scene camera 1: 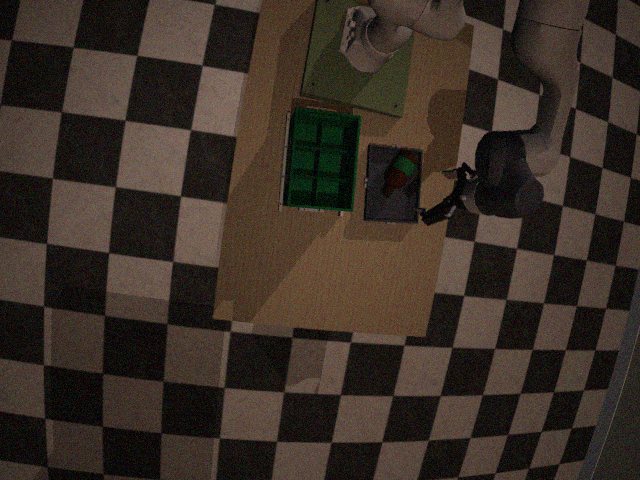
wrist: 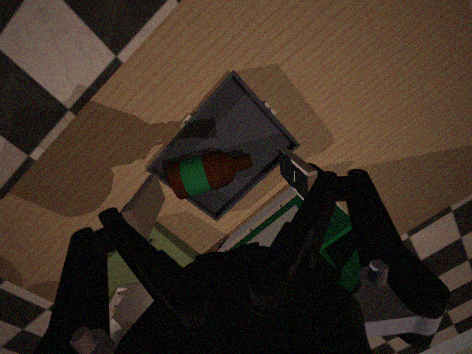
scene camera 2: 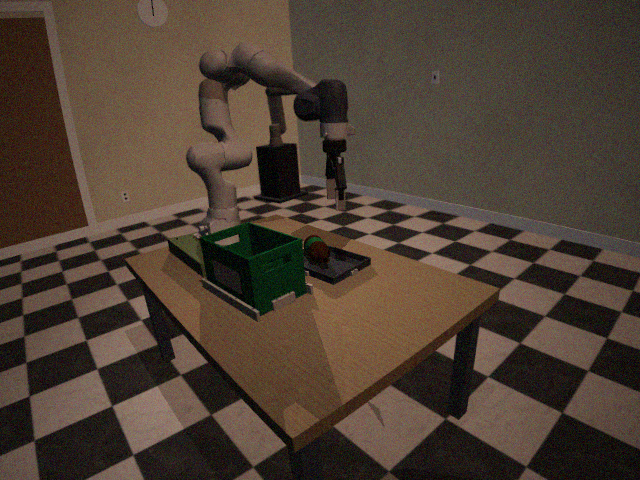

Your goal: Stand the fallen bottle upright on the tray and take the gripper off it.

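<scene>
The brown bottle (scene camera 1: 402, 170) (scene camera 2: 316, 250) (wrist: 207, 173) with a green band lies on its side in the dark grey tray (scene camera 1: 379, 207) (scene camera 2: 349, 262) (wrist: 240, 110). In the wrist view its base is at the left corner of the tray and its neck points right. My gripper (scene camera 1: 436, 195) (scene camera 2: 336, 198) (wrist: 220, 173) is open and empty, pointing down. It hangs well above the table, apart from the bottle. In the wrist view the bottle shows between and beyond the two spread fingertips.
A green crate (scene camera 1: 356, 165) (scene camera 2: 280, 281) (wrist: 342, 222) with compartments stands beside the tray, taller than it, with light brackets at its base. A green board (scene camera 1: 379, 95) (scene camera 2: 186, 250) (wrist: 171, 245) under the arm's base lies behind the crate, on the wooden table (scene camera 1: 336, 284) (scene camera 2: 372, 320) (wrist: 350, 75).
</scene>
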